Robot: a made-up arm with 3 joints.
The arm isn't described. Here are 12 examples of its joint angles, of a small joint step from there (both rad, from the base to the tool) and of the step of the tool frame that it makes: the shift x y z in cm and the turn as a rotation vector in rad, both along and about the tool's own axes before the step.
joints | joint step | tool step
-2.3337 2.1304 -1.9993 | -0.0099 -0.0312 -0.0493 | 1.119 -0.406 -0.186 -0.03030 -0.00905 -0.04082
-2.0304 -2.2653 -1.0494 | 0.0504 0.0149 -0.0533 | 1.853 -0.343 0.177 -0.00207 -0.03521 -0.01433
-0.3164 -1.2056 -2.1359 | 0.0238 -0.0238 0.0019 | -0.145 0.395 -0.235 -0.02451 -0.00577 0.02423
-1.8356 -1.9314 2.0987 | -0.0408 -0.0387 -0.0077 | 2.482 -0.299 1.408 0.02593 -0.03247 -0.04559
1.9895 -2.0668 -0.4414 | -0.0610 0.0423 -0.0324 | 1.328 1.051 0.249 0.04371 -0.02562 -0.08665
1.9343 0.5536 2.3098 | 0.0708 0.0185 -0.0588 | 2.960 -0.926 -1.959 -0.05306 -0.03339 -0.09656
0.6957 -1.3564 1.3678 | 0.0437 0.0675 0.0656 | -3.501 -0.896 -2.833 -0.06472 -0.02202 0.10794
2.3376 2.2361 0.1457 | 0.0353 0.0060 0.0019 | 0.449 -0.127 -0.458 -0.02252 -0.00274 -0.02581
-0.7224 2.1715 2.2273 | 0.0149 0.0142 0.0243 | -0.309 0.038 -0.401 -0.00587 0.01548 0.01207
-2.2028 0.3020 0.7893 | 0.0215 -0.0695 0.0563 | -1.635 0.687 2.575 0.06489 0.03242 0.05060
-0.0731 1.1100 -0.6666 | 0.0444 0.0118 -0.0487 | 1.693 -0.300 0.153 0.02256 0.00334 -0.08858
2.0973 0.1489 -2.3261 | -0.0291 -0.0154 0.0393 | -0.982 0.165 0.878 0.00792 -0.03170 0.04339
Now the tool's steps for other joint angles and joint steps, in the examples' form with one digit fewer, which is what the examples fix.
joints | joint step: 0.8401 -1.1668 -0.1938 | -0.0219 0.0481 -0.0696
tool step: 2.39 -0.03 -0.43 0.0020 -0.0489 -0.0895
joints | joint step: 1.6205 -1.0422 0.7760 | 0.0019 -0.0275 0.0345
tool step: -1.09 0.29 0.91 0.0203 0.0186 0.0362
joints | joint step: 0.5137 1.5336 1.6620 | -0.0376 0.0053 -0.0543
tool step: 0.04 -0.45 -0.22 -0.0052 0.0016 -0.0167
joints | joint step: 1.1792 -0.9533 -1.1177 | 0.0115 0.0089 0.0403
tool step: -0.99 0.27 0.05 0.0110 0.0019 0.0496
